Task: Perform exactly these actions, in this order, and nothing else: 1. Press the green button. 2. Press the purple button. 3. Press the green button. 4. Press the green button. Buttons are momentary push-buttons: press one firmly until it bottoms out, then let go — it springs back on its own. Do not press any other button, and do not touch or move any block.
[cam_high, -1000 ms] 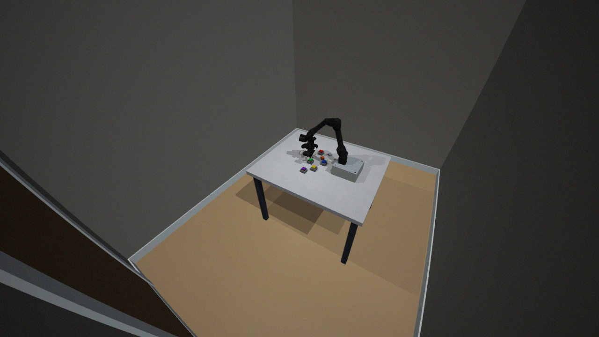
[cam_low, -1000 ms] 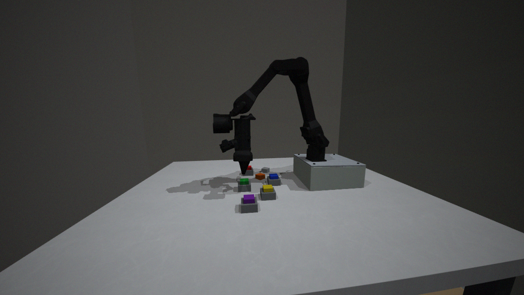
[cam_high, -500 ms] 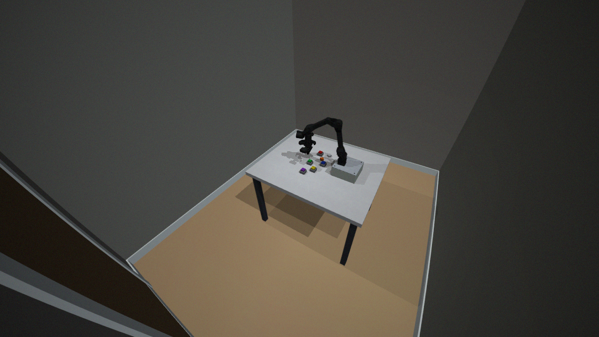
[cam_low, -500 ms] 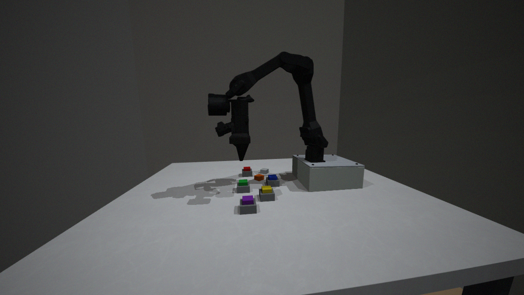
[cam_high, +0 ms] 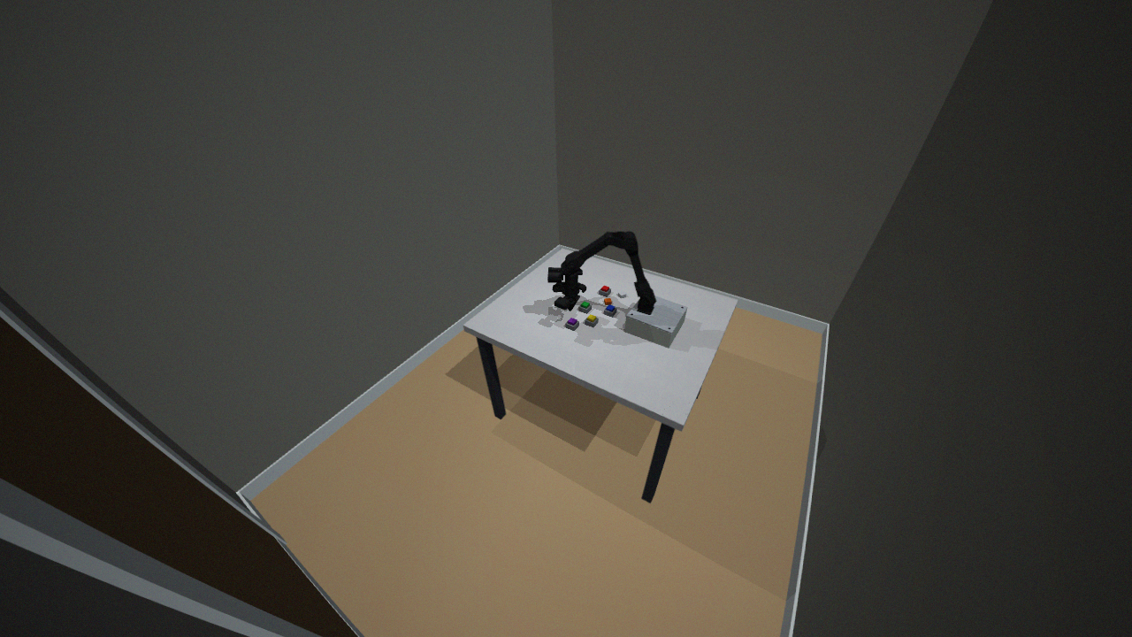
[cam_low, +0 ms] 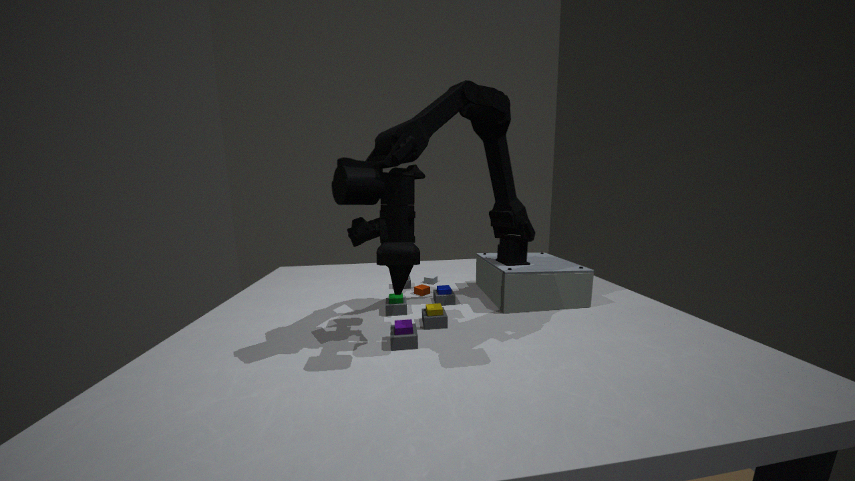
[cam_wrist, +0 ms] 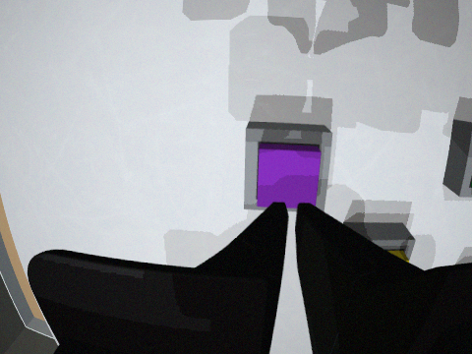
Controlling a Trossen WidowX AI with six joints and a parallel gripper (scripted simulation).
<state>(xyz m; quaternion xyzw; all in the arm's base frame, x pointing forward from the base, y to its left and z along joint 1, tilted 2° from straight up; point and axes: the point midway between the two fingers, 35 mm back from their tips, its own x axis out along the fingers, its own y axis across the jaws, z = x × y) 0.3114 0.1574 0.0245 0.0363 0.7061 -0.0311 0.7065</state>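
Right now the purple button is 70 mm below my gripper tip and 10 mm behind it. Round my gripper tip: blue button 180 mm to the right, 130 mm behind, 70 mm below; then green button 150 mm to the right, 70 mm below, 10 mm behind; then yellow button 80 mm behind, 70 mm below, 60 mm to the right.
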